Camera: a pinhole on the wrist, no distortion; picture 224 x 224 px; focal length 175.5 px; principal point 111.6 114.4 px. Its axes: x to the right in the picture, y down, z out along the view. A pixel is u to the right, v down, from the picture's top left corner.
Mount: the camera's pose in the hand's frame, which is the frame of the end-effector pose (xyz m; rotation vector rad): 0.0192 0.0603 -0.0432 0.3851 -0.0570 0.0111
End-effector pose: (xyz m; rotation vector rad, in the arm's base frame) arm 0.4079 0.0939 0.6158 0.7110 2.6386 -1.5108
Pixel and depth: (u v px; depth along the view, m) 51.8 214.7 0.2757
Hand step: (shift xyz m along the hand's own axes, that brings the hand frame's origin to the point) -0.0927 0.1027 0.2656
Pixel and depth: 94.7 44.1 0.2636
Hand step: -0.0179 -0.1366 0.1596
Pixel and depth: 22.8 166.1 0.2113
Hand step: -0.1002 0.0386 0.1695
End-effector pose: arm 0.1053 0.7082 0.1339 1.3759 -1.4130 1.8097
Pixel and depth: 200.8 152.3 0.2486
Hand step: 0.1309 0.0166 0.2142
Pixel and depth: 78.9 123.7 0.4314
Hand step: -0.0846 -0.0806 0.3599
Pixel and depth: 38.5 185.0 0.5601
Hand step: -0.2485 0.0587 0.5461
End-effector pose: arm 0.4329 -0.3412 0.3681 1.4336 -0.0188 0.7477
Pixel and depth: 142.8 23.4 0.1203
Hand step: 0.0355 -0.0427 0.0459
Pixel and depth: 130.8 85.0 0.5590
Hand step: 0.0524 -0.2365 0.4424
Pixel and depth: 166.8 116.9 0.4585
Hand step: 0.1385 -0.1059 0.3918
